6 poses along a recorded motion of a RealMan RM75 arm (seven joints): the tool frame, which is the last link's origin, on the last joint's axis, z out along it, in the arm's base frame.
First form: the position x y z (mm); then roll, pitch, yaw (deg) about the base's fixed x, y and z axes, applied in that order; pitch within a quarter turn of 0, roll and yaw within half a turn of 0.
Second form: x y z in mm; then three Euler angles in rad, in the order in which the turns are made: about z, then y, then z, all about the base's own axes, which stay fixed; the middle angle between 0 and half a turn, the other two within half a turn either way. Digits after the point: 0 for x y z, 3 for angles.
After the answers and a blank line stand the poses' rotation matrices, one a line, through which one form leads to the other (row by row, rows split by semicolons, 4 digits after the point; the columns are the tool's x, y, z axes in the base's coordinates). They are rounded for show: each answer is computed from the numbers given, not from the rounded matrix.
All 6 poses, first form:
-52 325 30 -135.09 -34.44 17.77
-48 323 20 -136.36 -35.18 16.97
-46 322 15 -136.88 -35.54 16.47
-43 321 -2 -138.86 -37.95 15.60
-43 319 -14 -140.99 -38.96 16.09
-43 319 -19 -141.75 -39.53 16.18
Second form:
-52 325 30 -2.342 2.195 1.365
-48 323 20 -2.367 2.204 1.323
-46 322 15 -2.378 2.207 1.303
-43 321 -2 -2.441 2.207 1.230
-43 319 -14 -2.480 2.220 1.192
-43 319 -19 -2.498 2.221 1.174

0.7854 0.5964 0.1660; 0.2517 -0.5526 0.7946; 0.5655 -0.5822 -0.5841
0.7818 0.5915 0.1974; 0.2386 -0.5761 0.7818; 0.5761 -0.5641 -0.5915
0.7803 0.5880 0.2131; 0.2307 -0.5873 0.7758; 0.5813 -0.5562 -0.5939
0.7595 0.5922 0.2692; 0.2121 -0.6166 0.7582; 0.6150 -0.5188 -0.5939
0.7471 0.5956 0.2950; 0.2155 -0.6369 0.7402; 0.6288 -0.4895 -0.6042
0.7407 0.5973 0.3075; 0.2149 -0.6444 0.7339; 0.6365 -0.4775 -0.6057

